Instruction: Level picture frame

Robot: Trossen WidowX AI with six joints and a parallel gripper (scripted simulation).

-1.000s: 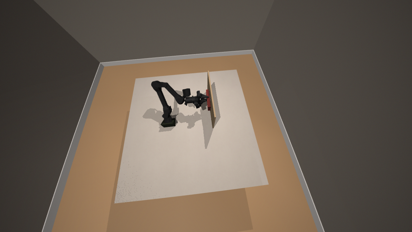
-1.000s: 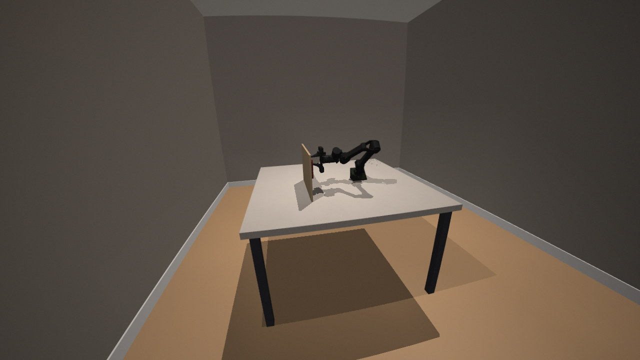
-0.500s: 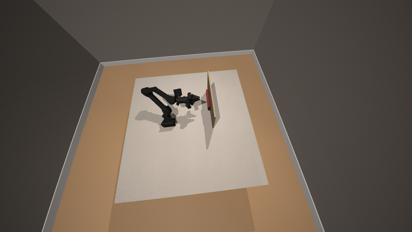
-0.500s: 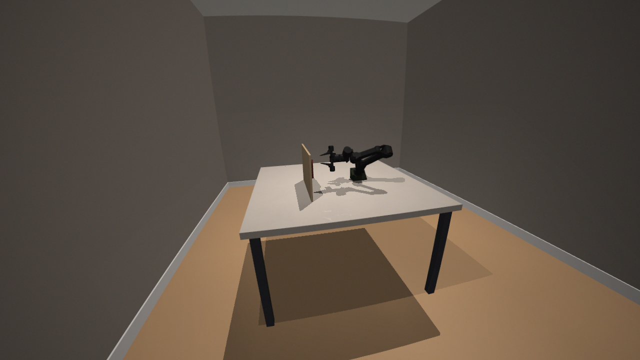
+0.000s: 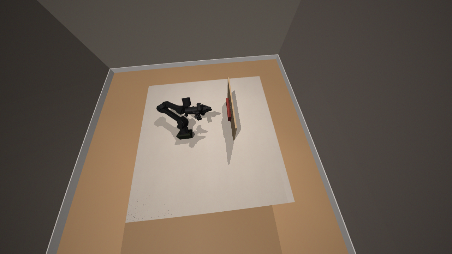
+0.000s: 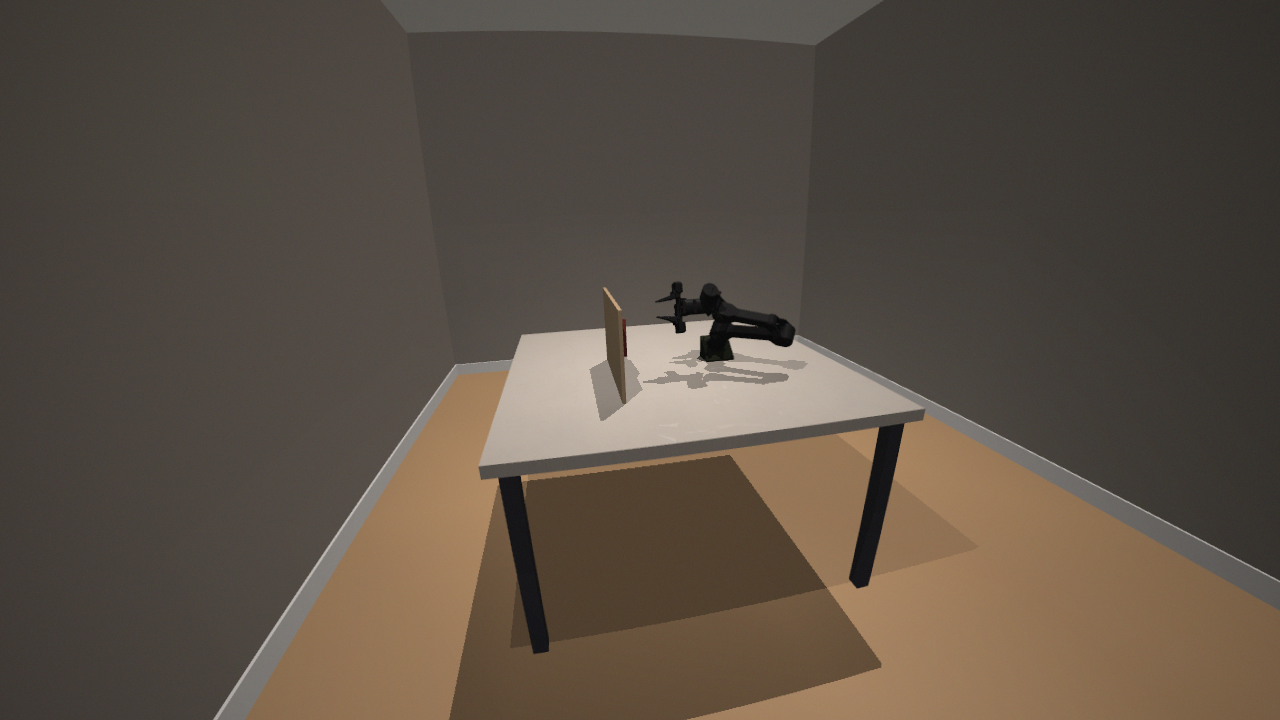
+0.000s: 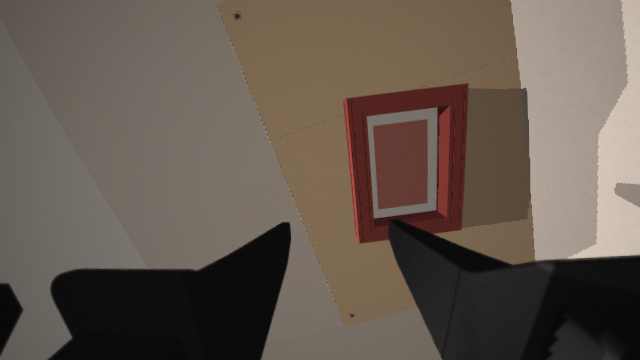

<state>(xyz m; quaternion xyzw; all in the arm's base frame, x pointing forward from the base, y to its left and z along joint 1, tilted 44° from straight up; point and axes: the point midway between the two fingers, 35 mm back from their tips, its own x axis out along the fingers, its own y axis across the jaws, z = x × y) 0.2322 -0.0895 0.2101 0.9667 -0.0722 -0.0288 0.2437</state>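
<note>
Right now my gripper tip is 150 mm short of the red picture frame, 90 mm above it and 10 mm to the right of it. The rest, counted from my gripper tip: tan wall panel 160 mm ahead, 90 mm below.
</note>
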